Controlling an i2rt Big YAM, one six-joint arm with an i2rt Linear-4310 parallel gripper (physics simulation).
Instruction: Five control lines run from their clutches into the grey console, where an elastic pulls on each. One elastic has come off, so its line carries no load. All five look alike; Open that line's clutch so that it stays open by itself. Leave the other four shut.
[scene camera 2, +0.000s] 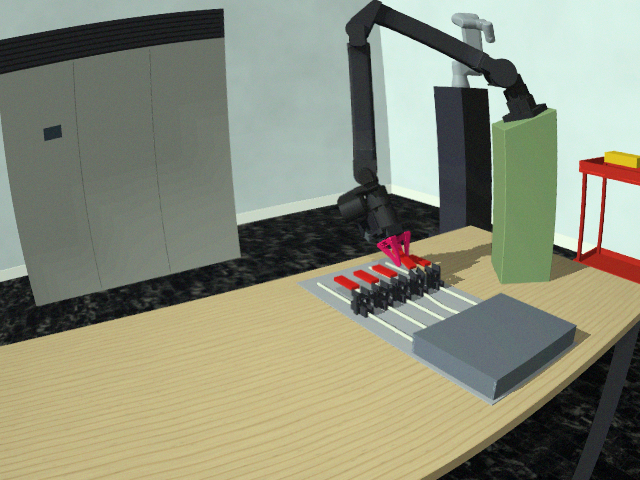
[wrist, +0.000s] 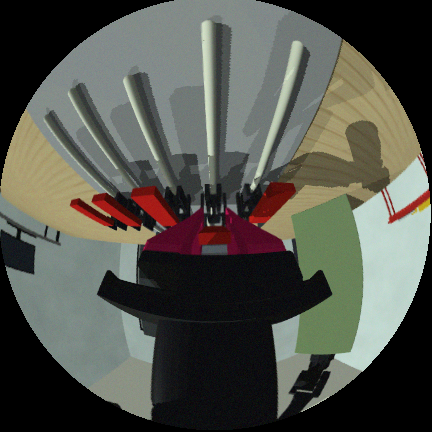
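Pixels of known places: gripper, between the fingertips: (scene camera 2: 403, 265) (wrist: 214, 212); arm's base, origin of its link: (scene camera 2: 525, 115) (wrist: 325, 345).
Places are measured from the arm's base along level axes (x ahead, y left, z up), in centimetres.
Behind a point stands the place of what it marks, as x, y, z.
Note:
Five black clutches with red levers stand in a row on the grey mat (scene camera 2: 330, 293) @(49.9, -22.7, -43.5) (wrist: 250, 25). White lines run from them to the grey console (scene camera 2: 496, 335) @(39.7, 24.8, -39.2). The fourth line from the near side (scene camera 2: 439, 306) @(34.0, 0.5, -43.4) bows between its clutch (scene camera 2: 416, 283) @(33.1, -9.7, -41.1) (wrist: 214, 197) @(32.5, -11.3, -42.2) and the console; the others look straight. My pink gripper (scene camera 2: 399, 262) @(32.8, -15.5, -38.1) (wrist: 214, 212) @(32.8, -15.5, -38.1) is shut on the fourth clutch's red lever (scene camera 2: 407, 261) @(33.0, -13.5, -36.5) (wrist: 214, 235) @(32.9, -18.8, -35.1), which looks tilted up a little. The near three levers (scene camera 2: 346, 282) @(49.8, -14.9, -38.0) (scene camera 2: 366, 276) @(44.2, -15.0, -38.0) (scene camera 2: 384, 270) @(38.7, -15.4, -38.0) and the far lever (scene camera 2: 421, 260) @(27.4, -14.7, -38.0) (wrist: 274, 201) @(27.5, -18.1, -38.0) lie down. The fingers partly hide the held lever.
The third lever (wrist: 154, 205) @(38.0, -17.8, -38.0) and the far lever stand close on either side of my fingers. The green pillar (scene camera 2: 524, 201) @(7.5, 4.8, -21.6) (wrist: 330, 275) @(7.0, -5.2, -26.6) carries the arm at the table's far side. A red cart (scene camera 2: 594, 165) with a yellow block (scene camera 2: 621, 159) stands at the right.

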